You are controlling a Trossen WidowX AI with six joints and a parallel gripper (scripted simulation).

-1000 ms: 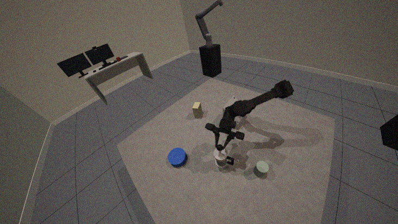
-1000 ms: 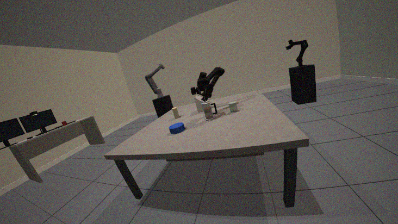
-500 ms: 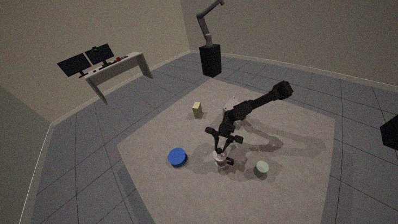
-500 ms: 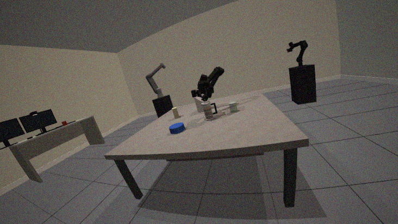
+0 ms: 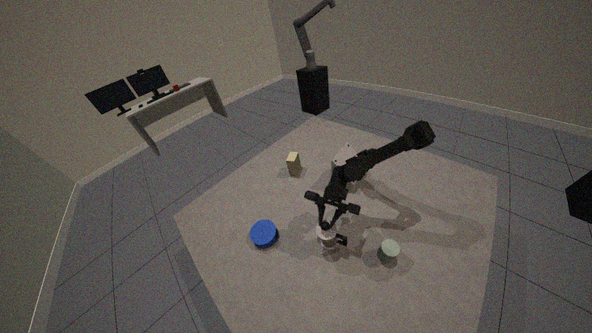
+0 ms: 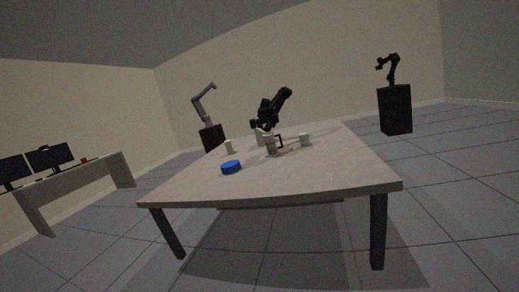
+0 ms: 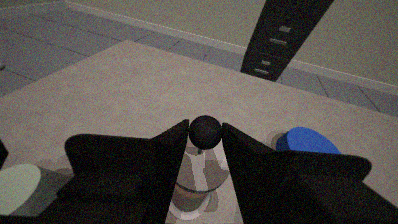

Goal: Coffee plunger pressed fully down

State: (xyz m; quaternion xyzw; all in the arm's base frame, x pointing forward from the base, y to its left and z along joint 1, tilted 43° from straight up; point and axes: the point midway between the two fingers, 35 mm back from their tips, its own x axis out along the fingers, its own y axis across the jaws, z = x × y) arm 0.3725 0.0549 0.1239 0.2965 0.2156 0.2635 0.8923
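Right now the coffee press is 30 mm behind my gripper tip, 10 mm to the left of it and 90 mm below it.
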